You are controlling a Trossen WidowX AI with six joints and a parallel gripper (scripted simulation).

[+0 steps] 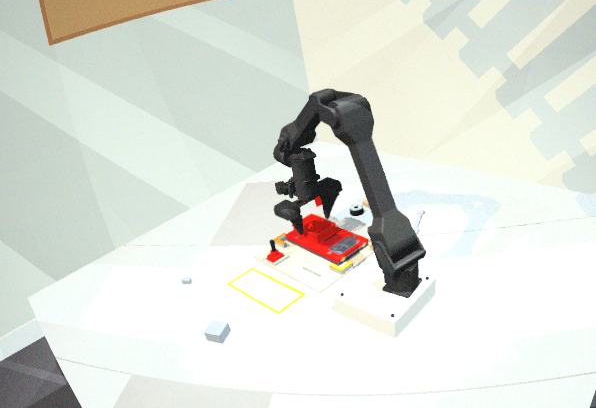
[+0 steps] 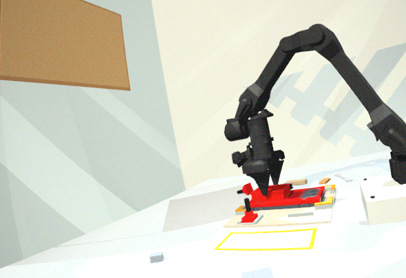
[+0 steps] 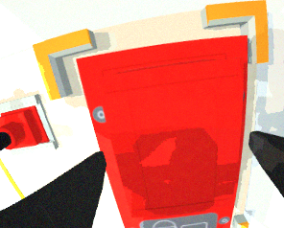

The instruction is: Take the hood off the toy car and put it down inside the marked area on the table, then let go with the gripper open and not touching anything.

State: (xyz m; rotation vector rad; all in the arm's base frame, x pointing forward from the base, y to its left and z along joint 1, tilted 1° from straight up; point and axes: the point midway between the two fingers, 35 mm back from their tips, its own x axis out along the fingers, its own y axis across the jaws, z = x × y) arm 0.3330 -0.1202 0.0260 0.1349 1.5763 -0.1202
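The hood lies right at my gripper tip. Round my gripper tip: black wheel (16 cm to the right, 3 cm below, 2 cm behind); metal tool (21 cm behind, 18 cm to the right, 4 cm below).
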